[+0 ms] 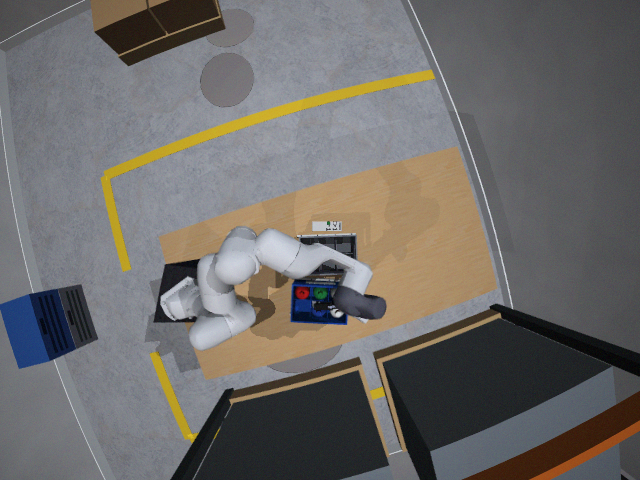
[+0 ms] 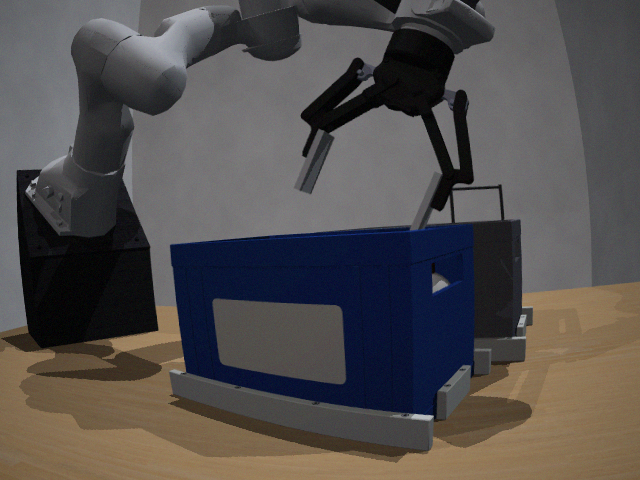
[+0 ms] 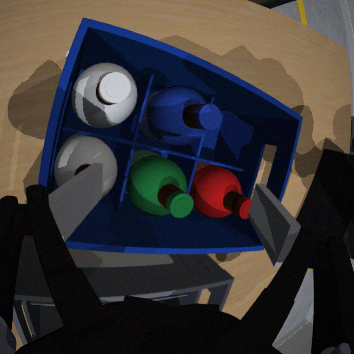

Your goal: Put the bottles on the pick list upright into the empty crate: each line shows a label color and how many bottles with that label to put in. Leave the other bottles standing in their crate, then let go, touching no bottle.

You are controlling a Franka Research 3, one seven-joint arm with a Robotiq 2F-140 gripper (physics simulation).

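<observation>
The blue crate [image 1: 318, 323] [image 2: 289, 253] [image 3: 165, 250] holds a white bottle [image 3: 117, 112], a grey-white bottle [image 3: 70, 157], a blue bottle [image 3: 167, 120], a green bottle [image 1: 320, 292] [image 3: 150, 185] and a red bottle [image 1: 301, 292] [image 3: 212, 190], all standing; one compartment has no bottle. The grey crate [image 1: 355, 248] [image 2: 496, 279] [image 3: 220, 276] stands beside it; no bottle shows in its visible compartments. The pick list [image 1: 326, 225] has a green mark; its text is too small to read. My gripper [image 2: 361, 209] [image 3: 177, 190] is open, low over the blue crate. One finger hides the grey-white bottle's neck; the other's tip passes behind the crate rim.
Light rails [image 2: 310, 405] edge the blue crate's base on the wooden table [image 1: 423, 222] [image 2: 77, 444]. The arm's black pedestal [image 2: 93, 294] stands at the table's left end. The blue crate's walls and dividers stand close around the bottles.
</observation>
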